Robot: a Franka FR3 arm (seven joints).
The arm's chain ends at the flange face. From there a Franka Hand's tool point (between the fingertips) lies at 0.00 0.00 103.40 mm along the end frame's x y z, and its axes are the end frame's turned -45 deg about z.
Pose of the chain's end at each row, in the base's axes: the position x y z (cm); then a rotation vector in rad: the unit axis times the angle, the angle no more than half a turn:
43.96 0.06 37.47 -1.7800 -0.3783 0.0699
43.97 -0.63 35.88 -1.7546 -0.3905 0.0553
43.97 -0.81 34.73 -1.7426 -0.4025 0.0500
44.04 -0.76 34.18 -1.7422 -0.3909 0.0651
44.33 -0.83 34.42 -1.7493 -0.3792 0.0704
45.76 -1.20 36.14 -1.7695 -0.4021 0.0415
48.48 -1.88 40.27 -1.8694 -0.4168 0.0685
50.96 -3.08 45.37 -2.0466 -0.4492 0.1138
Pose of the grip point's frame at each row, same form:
41.39 9.75 34.93 -1.5215 -1.0457 -0.4835
41.40 9.11 33.56 -1.4948 -1.0485 -0.5038
41.36 8.94 32.50 -1.4795 -1.0556 -0.5114
41.38 8.99 31.98 -1.4821 -1.0434 -0.4973
41.71 8.92 32.18 -1.4927 -1.0348 -0.4910
43.25 8.52 33.65 -1.5055 -1.0660 -0.5127
45.88 7.50 36.78 -1.5892 -1.1156 -0.4583
48.23 5.45 40.21 -1.7340 -1.2087 -0.3595

